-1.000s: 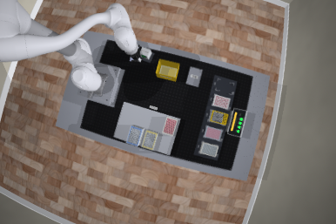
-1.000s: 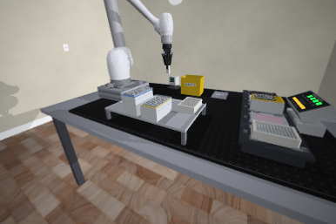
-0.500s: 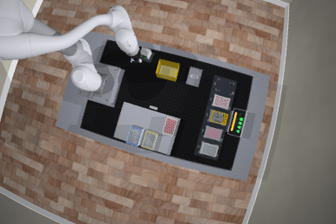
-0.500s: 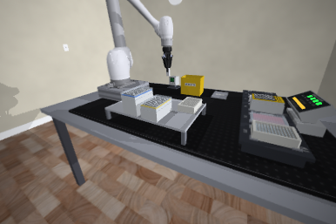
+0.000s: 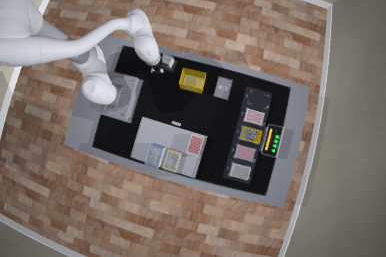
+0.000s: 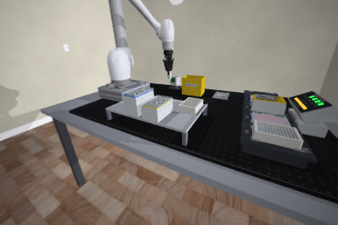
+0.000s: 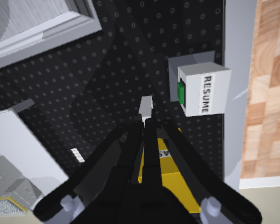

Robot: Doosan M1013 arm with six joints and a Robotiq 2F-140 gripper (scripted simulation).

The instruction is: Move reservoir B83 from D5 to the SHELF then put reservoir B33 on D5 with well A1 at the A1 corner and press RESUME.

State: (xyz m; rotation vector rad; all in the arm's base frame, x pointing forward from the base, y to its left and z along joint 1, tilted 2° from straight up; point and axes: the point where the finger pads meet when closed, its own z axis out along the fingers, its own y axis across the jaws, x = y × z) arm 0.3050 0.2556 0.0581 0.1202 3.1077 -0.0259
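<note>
The key post is 7 cm to the left of my hand and 7 cm below it. The rest, counted from my hand: grey nest: 43 cm ahead, 4 cm to the left, 13 cm below; then shelf: 20 cm ahead, 46 cm to the right, 8 cm below; then yellow box: 22 cm ahead, 1 cm to the left, 9 cm below.
</note>
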